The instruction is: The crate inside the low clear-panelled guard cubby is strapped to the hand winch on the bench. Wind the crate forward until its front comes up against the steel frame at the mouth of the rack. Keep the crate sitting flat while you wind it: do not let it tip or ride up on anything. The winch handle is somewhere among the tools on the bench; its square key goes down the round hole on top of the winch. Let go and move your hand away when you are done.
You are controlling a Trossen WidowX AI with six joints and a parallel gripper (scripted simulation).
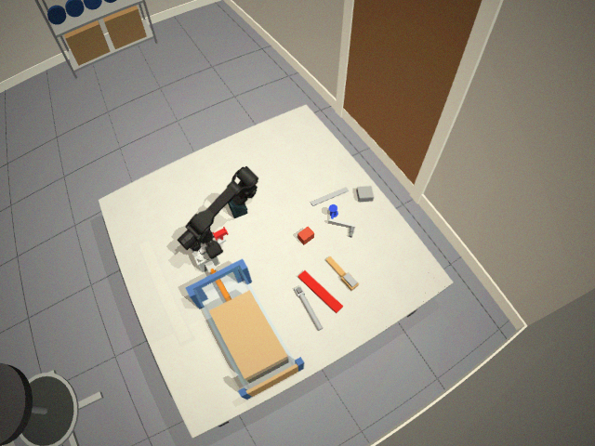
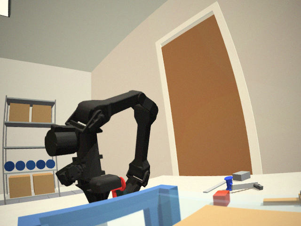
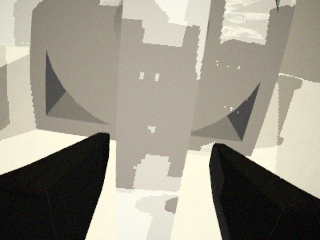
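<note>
Right now my gripper tip is 5 cm to the right of the red grip and 5 cm below it. The rest, counted from my gripper tip: red bar (40 cm ahead, 30 cm to the left, 8 cm below); wooden brush (39 cm ahead, 42 cm to the left, 7 cm below); winch (1 cm behind, 5 cm to the right, 6 cm below).
</note>
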